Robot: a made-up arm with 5 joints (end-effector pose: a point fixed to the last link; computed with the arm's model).
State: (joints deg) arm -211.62 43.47 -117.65 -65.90 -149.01
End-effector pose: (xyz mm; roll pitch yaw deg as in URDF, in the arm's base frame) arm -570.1 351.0 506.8 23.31 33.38 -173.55
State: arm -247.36 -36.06 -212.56 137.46 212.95
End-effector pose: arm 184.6 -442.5 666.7 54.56 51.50 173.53
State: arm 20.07 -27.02 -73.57 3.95 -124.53
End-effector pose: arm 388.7 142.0 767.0 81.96 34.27 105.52
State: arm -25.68 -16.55 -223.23 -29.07 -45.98
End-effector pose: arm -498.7 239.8 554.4 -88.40 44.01 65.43
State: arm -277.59 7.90 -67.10 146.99 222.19
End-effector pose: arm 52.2 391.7 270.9 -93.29 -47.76 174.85
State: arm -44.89 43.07 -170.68 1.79 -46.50
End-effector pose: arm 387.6 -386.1 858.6 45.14 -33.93 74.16
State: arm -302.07 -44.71 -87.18 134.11 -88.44
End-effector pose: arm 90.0 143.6 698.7 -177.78 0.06 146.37
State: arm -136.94 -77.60 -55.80 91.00 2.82
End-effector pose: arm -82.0 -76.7 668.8 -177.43 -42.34 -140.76
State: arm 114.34 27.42 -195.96 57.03 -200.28
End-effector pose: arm -98.6 217.9 1000.5 -41.33 60.77 69.12
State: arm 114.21 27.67 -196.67 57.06 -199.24
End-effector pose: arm -96.7 215.1 1000.2 -39.29 61.14 71.16
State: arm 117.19 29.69 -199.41 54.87 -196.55
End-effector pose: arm -106.0 206.4 996.9 -31.59 60.44 81.92
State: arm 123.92 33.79 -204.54 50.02 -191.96
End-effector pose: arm -126.4 188.0 988.5 -19.22 57.24 101.40
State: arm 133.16 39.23 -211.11 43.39 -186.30
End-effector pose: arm -149.6 159.5 973.4 -7.86 51.08 123.10
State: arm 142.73 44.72 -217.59 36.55 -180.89
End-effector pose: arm -166.5 126.7 954.0 -0.85 43.67 141.50
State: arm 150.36 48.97 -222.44 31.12 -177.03
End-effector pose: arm -175.2 99.7 936.1 2.29 37.59 154.11
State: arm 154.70 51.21 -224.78 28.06 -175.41
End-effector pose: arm -179.7 84.9 926.0 3.15 34.36 160.26
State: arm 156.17 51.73 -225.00 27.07 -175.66
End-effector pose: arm -183.4 81.0 923.8 2.90 33.69 161.39
